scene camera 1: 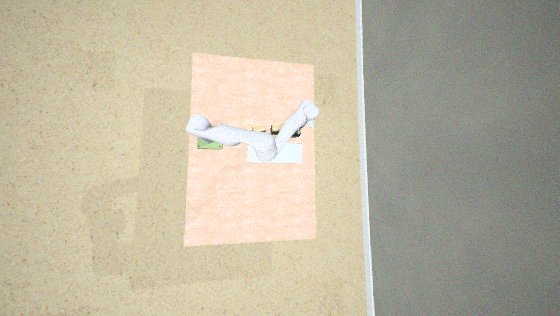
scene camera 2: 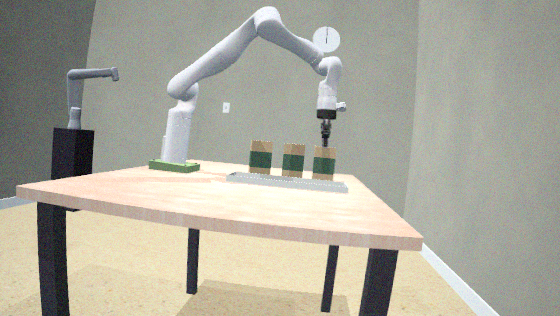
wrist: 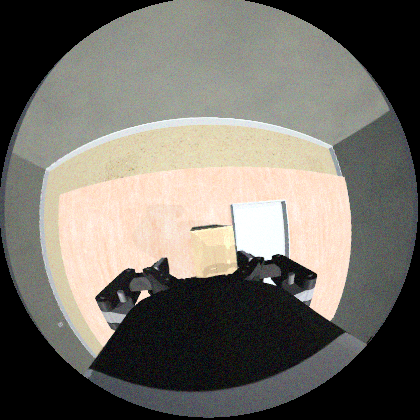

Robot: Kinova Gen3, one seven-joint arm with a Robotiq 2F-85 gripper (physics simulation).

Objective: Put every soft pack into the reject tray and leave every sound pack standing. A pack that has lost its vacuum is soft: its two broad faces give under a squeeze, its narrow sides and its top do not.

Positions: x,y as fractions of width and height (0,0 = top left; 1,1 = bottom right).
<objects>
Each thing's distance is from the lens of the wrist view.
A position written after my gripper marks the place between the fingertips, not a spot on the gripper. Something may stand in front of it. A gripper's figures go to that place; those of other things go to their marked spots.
my gripper (wrist: 0.48,0.62): 0.16 m
pale reject tray (wrist: 0.62,0.54): 0.33 m
</objects>
